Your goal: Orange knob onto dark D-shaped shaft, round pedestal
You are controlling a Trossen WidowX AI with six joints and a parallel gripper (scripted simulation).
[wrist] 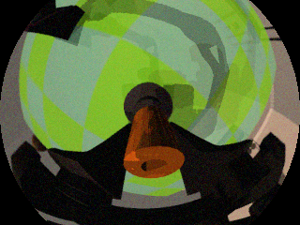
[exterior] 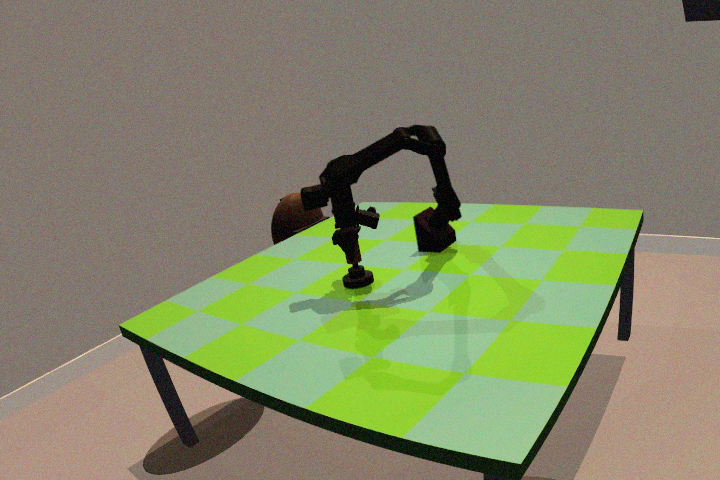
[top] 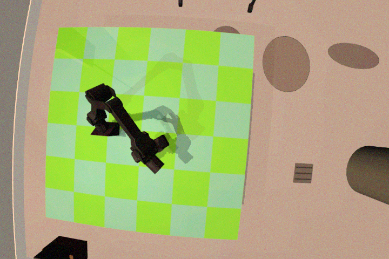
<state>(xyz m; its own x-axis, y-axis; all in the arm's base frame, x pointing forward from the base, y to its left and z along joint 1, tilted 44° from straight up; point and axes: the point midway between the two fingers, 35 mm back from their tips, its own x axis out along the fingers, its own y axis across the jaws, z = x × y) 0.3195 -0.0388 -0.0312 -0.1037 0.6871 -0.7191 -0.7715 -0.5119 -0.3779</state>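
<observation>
Right now my gripper tip is 2 cm below the orange knob. From my gripper tip the other things lie so: dark round pedestal (4 cm below).
</observation>
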